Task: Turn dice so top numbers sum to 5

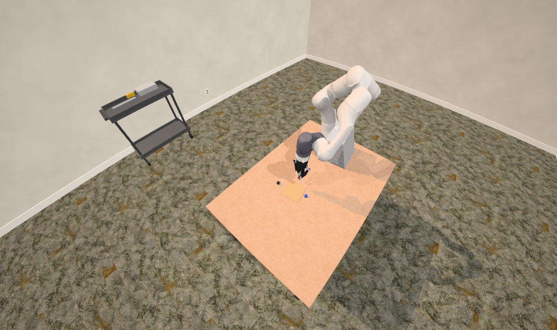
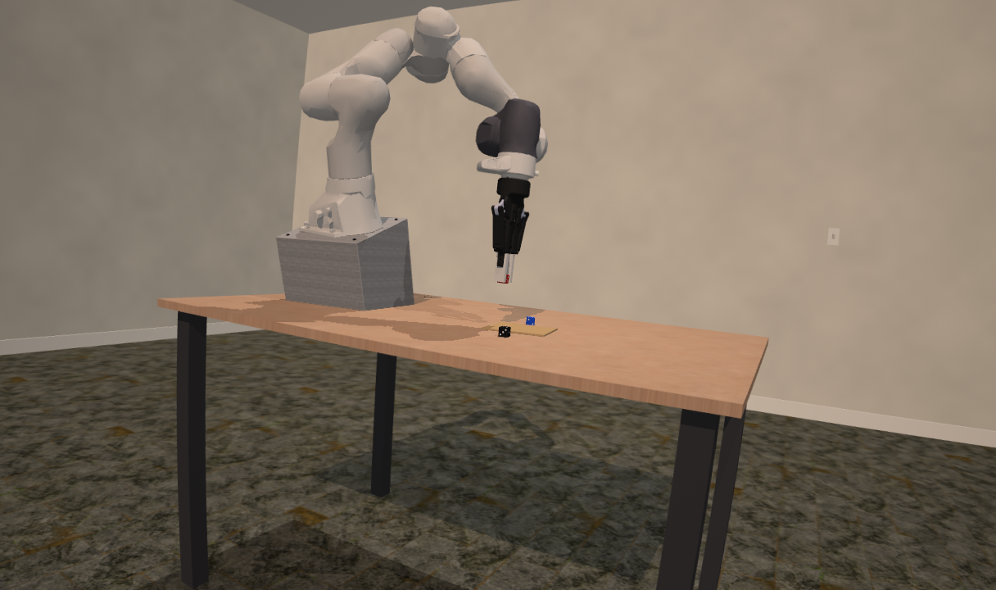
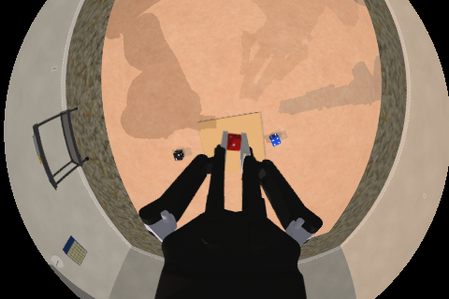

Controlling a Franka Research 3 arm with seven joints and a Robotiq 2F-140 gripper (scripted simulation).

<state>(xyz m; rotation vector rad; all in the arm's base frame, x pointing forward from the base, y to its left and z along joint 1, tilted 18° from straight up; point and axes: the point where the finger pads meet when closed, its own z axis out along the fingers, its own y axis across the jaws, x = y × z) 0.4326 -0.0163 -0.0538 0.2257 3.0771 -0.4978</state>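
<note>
Now: the tan mat 6 cm ahead of my hand, 1 cm to the right of it and 13 cm below it. Also, from my hand: blue die (4 cm ahead, 9 cm to the left, 13 cm below); then black die (7 cm ahead, 14 cm to the right, 13 cm below); then red die (3 cm below).
</note>
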